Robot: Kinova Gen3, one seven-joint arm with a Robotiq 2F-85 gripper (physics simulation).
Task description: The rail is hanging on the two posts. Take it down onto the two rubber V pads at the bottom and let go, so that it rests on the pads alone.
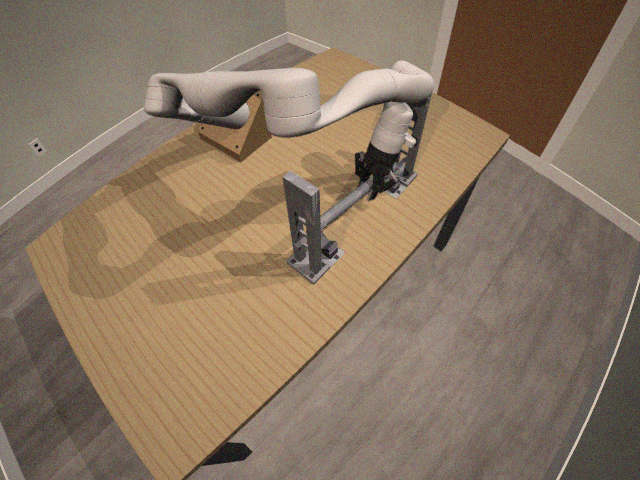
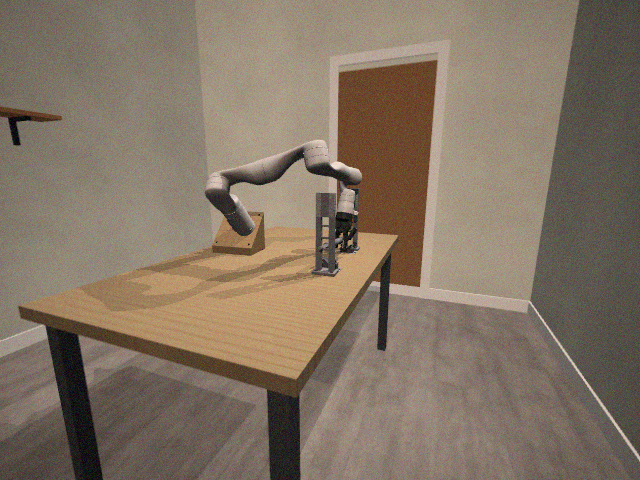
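Pixels of known places: gripper, fingertip midpoint: [image 1: 365, 196] [image 2: 339, 248]; arm's base at its link origin: [image 1: 237, 114] [image 2: 245, 227].
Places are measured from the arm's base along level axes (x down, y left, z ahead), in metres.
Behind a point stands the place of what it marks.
Note:
The grey rail [image 1: 347, 203] @[x 0.018, y -0.035, z 0.462 m] runs between the near post [image 1: 315, 217] @[x -0.119, y -0.187, z 0.506 m] [image 2: 332, 232] @[x -0.047, y -0.193, z 0.500 m] and the far post [image 1: 419, 129] @[x -0.086, y 0.206, z 0.491 m] [image 2: 356, 217] @[x -0.050, y 0.207, z 0.489 m]. It is above the table, higher than the dark pad [image 1: 329, 249] @[x 0.072, y -0.134, z 0.494 m] at the near post's foot. My gripper [image 1: 373, 190] @[x 0.072, y 0.050, z 0.454 m] [image 2: 344, 245] @[x 0.072, y 0.050, z 0.454 m] points down and is shut on the rail, nearer the far post. The rail's near end is at the near post's slotted side; whether it touches a hook there is too small to tell. The rail's far end and the far pad are largely hidden behind my gripper.
Both posts stand on flat grey base plates on the wooden table [image 1: 206, 330] @[x 0.112, y -0.469, z 0.416 m] [image 2: 206, 330] @[x 0.113, y -0.692, z 0.353 m]. A wooden wedge block [image 1: 248, 139] @[x 0.051, y -0.021, z 0.066 m] [image 2: 235, 242] @[x 0.061, y -0.059, z -0.020 m] is at the arm's base. The arm reaches over the table from there. The table's long edge runs beside the posts.

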